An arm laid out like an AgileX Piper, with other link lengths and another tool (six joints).
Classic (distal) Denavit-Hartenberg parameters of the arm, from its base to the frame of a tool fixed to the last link. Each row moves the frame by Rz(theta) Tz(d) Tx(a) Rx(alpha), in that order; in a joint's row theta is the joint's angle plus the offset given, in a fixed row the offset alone. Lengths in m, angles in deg.
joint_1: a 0, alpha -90, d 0.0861, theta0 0
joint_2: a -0.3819, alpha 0, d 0, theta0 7.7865
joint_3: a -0.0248, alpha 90, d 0, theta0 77.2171
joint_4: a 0, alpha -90, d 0.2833, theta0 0
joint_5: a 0, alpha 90, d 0, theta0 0
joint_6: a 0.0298, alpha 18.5, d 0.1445, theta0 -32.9
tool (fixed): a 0, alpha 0, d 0.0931, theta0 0
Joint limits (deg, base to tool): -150..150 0..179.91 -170..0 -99.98..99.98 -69.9..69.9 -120..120
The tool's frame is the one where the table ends.
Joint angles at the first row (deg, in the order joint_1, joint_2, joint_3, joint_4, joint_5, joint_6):
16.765, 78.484, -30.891, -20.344, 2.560, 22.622
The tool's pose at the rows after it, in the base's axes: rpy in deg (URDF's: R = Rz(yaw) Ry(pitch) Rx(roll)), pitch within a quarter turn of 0, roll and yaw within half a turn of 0; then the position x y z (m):
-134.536 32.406 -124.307 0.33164 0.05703 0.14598
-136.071 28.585 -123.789 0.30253 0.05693 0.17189
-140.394 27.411 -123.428 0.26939 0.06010 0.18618
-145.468 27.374 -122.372 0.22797 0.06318 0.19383
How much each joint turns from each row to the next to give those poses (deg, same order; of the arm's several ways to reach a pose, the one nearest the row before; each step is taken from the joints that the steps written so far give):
3.616, -5.111, -3.534, 0.494, 13.495, 0.059
3.510, -5.284, -3.757, 4.140, 13.085, -4.247
0.954, -4.876, -2.037, 8.275, 9.286, -7.623
0.059, -5.805, -0.365, 7.950, 8.342, -6.953

